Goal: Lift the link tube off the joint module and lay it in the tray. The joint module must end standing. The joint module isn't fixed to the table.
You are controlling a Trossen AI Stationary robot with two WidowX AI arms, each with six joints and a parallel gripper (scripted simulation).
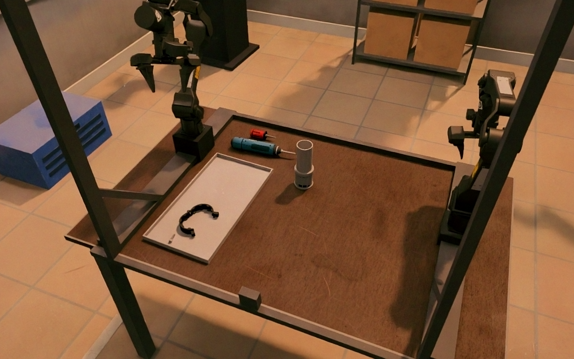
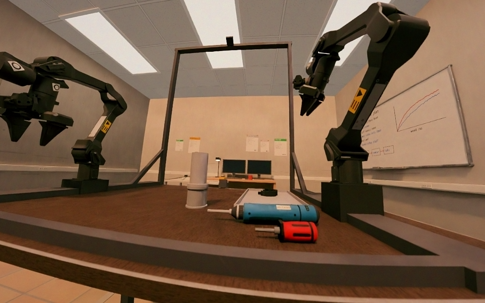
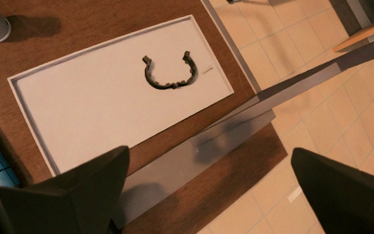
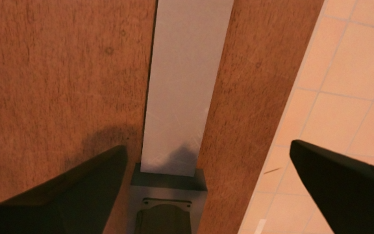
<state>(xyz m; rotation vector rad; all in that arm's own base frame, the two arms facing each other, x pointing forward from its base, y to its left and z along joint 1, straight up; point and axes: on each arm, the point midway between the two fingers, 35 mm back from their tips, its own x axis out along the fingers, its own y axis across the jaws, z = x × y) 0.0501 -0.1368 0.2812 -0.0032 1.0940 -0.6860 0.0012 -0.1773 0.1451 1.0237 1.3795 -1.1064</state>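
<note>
Right now the link tube is 36 cm to the right of my left hand, 26 cm below it and 15 cm ahead of it. Round my left hand: joint module (36 cm to the right, 34 cm below, 15 cm ahead); then small pin (36 cm below, 25 cm behind, 12 cm to the right); then white tray (36 cm below, 15 cm to the right, 7 cm behind).
</note>
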